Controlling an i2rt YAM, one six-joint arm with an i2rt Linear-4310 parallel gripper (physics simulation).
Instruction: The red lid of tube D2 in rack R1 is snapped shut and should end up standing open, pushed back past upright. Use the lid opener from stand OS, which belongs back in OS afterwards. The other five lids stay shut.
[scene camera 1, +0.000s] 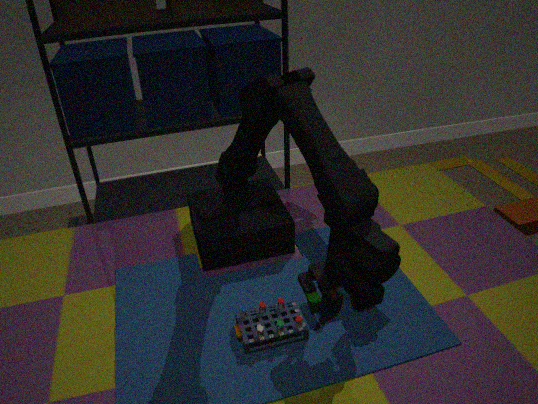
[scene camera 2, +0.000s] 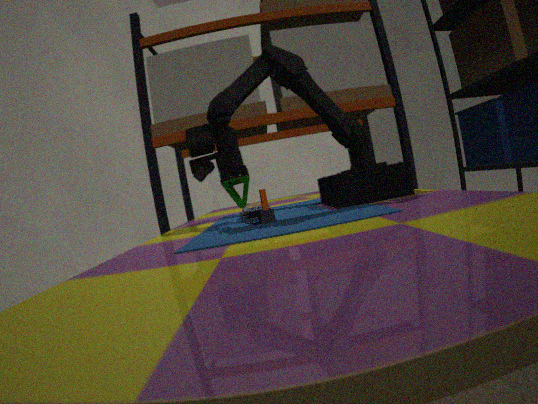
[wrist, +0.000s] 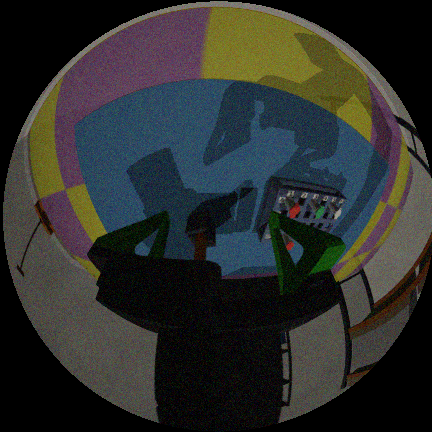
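Seen in the pictures: gripper, fingertip midpoint: (scene camera 1: 334, 306) (scene camera 2: 243, 206) (wrist: 218, 216); arm's base, origin of the base link: (scene camera 1: 237, 204) (scene camera 2: 362, 170).
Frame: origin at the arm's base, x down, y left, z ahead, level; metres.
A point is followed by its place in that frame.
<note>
Rack R1 (scene camera 1: 272, 332) {x 0.066, y -0.059, z 0.368 m} (wrist: 265, 220) {x 0.080, y 0.006, z 0.330 m} is a dark grid block with several capped tubes. Red lids (scene camera 1: 299, 318) {x 0.040, y -0.006, z 0.378 m} (scene camera 1: 281, 301) {x 0.040, y -0.019, z 0.322 m} (scene camera 1: 262, 305) {x 0.040, y -0.058, z 0.317 m} show with a green lid (scene camera 1: 280, 323) {x 0.040, y -0.044, z 0.375 m}, a white lid (scene camera 1: 260, 328) {x 0.040, y -0.084, z 0.371 m} and a blue lid (scene camera 1: 244, 309) {x 0.040, y -0.095, z 0.313 m}. All look shut; labels are too small to tell which is D2. The orange lid opener (scene camera 2: 264, 199) {x 0.029, y 0.099, z 0.326 m} (wrist: 200, 246) {x 0.039, y 0.093, z 0.335 m} stands upright in the dark stand OS (scene camera 2: 268, 216) {x 0.072, y 0.108, z 0.325 m}. My gripper (scene camera 1: 322, 316) (scene camera 2: 243, 206) {x 0.037, y 0.069, z 0.380 m} (wrist: 218, 216) {x 0.037, y 0.069, z 0.380 m} is open and empty, low above the mat and beside the opener, which stands nearer the arm's base.
The blue mat (scene camera 1: 145, 310) {x 0.088, y -0.281, z 0.186 m} (wrist: 115, 150) {x 0.088, y 0.189, z 0.452 m} lies under the rack and the stand, on yellow and purple tiles. The arm's dark base (scene camera 1: 245, 240) {x 0.023, y -0.024, z 0.122 m} (scene camera 2: 367, 185) {x 0.043, y 0.107, z 0.045 m} is behind them. Shelves with blue boxes (scene camera 1: 170, 80) stand behind the base. The dim light and dark shadows blur details near the fingers.
</note>
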